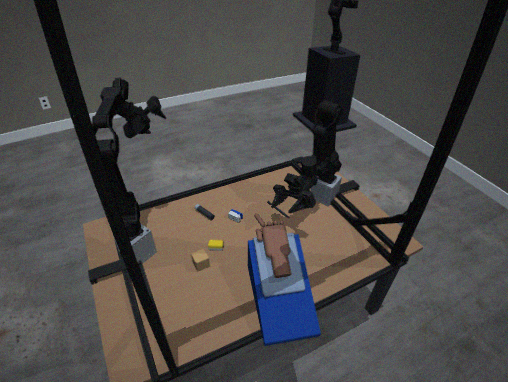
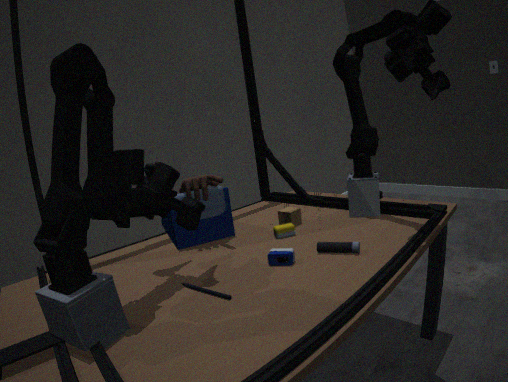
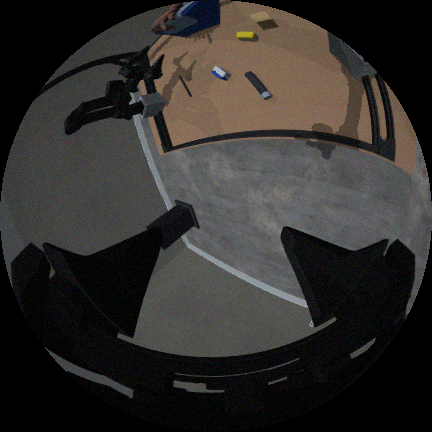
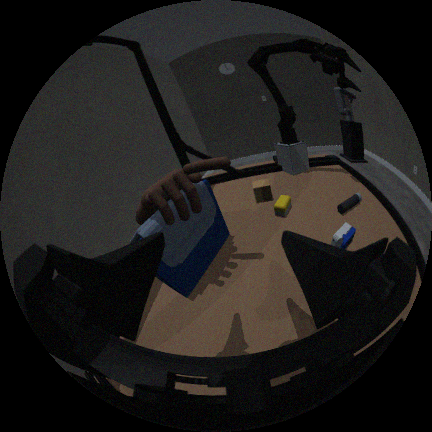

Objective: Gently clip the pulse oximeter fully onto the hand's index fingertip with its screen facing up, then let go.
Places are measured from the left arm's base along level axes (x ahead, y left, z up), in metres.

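Where they show: left gripper, between the fingertips: point(image 1: 158, 125) point(image 2: 422, 84) point(image 3: 223, 232); right gripper, between the fingertips: point(image 1: 280, 209) point(image 3: 155, 49) point(image 4: 224, 238); left arm's base, origin of its link: point(image 1: 131, 232) point(image 2: 363, 176) point(image 4: 289, 141); right arm's base, origin of its link: point(image 1: 327, 178) point(image 2: 73, 283) point(image 3: 140, 106).
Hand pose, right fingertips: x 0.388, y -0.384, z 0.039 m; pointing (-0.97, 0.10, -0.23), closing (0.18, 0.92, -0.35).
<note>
Each offset is from my right fingertips to the top centre of the thing. "spot": to the spot under its first point.
The pulse oximeter {dx -0.009, dy +0.207, dz -0.127 m} point(image 1: 235, 215) point(image 2: 281, 257) point(image 3: 219, 73) point(image 4: 343, 235), blue and white, lies on the table apart from the hand. The brown hand point(image 1: 275, 242) point(image 2: 198, 184) point(image 4: 172, 192) rests on a sloped support; one long finger, seemingly the index {spot: dx -0.118, dy +0.010, dz +0.037 m} point(image 1: 259, 219) point(image 4: 212, 164), sticks out beside the curled ones, with nothing on it. My right gripper point(image 1: 283, 205) point(image 2: 190, 212) point(image 4: 224, 238) is open and empty above the table, near the hand's fingers. My left gripper point(image 1: 157, 125) point(image 2: 435, 85) point(image 3: 223, 232) is open and empty, raised high, far from both. The screen's facing is unclear.
The blue wedge point(image 1: 290, 320) point(image 2: 205, 239) point(image 4: 192, 274) with a pale pad bears the hand. A yellow-and-white block {dx -0.183, dy +0.165, dz -0.126 m} point(image 1: 216, 244) point(image 2: 284, 230), a wooden cube {dx -0.278, dy +0.157, dz -0.109 m} point(image 1: 200, 259) point(image 2: 290, 216), a dark flashlight {dx -0.069, dy +0.330, dz -0.131 m} point(image 1: 204, 212) point(image 2: 338, 247) and a black pen {dx +0.143, dy +0.087, dz -0.149 m} point(image 1: 280, 210) point(image 2: 206, 291) lie on the table.
</note>
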